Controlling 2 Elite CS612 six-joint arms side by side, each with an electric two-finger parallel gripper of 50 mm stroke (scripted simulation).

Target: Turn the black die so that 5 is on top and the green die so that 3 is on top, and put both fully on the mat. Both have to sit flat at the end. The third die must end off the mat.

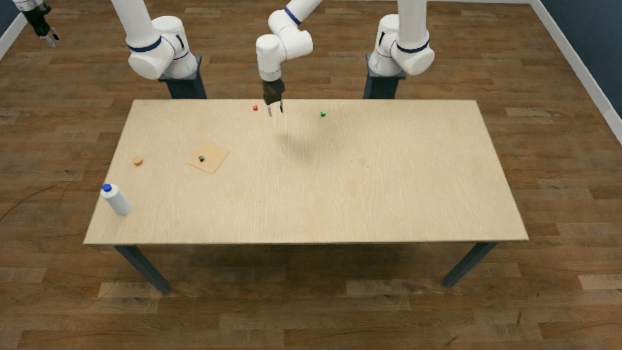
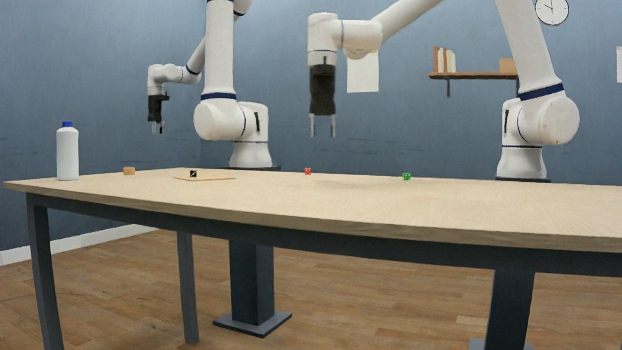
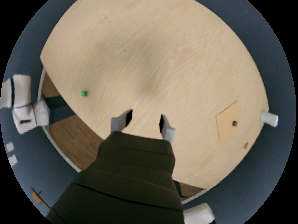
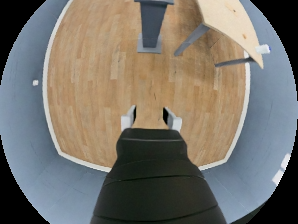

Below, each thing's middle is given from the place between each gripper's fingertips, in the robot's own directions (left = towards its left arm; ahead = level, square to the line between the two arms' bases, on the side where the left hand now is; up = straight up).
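I find my left gripper [image 2: 323,137] 41 cm short of the white bottle [image 2: 67,137], 63 cm to the left of it and 6 cm above it.
As for my right hand, the white bottle is 91 cm ahead of it, 52 cm to the left of it and 10 cm below it.
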